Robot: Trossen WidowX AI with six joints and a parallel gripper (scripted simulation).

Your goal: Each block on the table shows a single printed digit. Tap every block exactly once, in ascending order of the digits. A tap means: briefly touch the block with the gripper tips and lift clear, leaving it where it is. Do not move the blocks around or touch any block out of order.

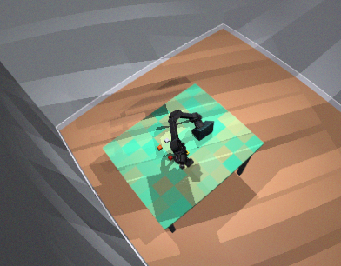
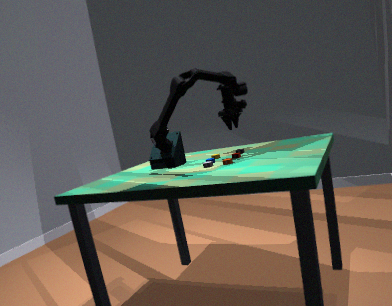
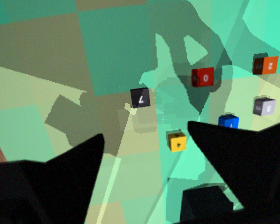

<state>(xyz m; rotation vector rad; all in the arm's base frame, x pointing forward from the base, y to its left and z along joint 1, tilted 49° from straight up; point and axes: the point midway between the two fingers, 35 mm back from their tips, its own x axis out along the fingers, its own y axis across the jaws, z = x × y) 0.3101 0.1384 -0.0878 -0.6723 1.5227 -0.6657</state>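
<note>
The red block is 4 cm ahead of my gripper tip, 12 cm to the right of it and 11 cm below it. Also, from my gripper tip: blue block: 6 cm behind, 19 cm to the right, 11 cm below; black block: 1 cm ahead, 11 cm below; yellow block: 9 cm behind, 8 cm to the right, 11 cm below.
</note>
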